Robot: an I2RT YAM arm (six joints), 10 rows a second.
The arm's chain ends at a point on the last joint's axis. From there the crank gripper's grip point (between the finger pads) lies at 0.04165 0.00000 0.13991 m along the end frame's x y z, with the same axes.
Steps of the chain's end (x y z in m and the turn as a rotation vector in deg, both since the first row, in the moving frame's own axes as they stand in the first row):
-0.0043, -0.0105, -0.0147, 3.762, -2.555, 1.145
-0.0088, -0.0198, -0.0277, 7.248, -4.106, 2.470
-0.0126, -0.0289, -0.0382, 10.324, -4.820, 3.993
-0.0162, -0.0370, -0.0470, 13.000, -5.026, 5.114
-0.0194, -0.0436, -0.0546, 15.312, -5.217, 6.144
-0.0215, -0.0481, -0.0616, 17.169, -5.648, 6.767
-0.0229, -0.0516, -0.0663, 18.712, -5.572, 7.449
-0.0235, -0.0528, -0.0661, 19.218, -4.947, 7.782
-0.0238, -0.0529, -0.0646, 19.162, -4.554, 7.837
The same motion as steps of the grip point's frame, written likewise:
-0.0105, -0.0190, -0.0133, 3.762, -2.555, 1.145
-0.0186, -0.0360, -0.0261, 7.248, -4.106, 2.470
-0.0237, -0.0518, -0.0372, 10.324, -4.820, 3.993
-0.0273, -0.0657, -0.0471, 13.000, -5.026, 5.114
-0.0304, -0.0772, -0.0558, 15.312, -5.217, 6.144
-0.0331, -0.0858, -0.0637, 17.169, -5.648, 6.767
-0.0338, -0.0925, -0.0695, 18.712, -5.572, 7.449
-0.0327, -0.0945, -0.0699, 19.218, -4.947, 7.782
-0.0320, -0.0944, -0.0686, 19.162, -4.554, 7.837

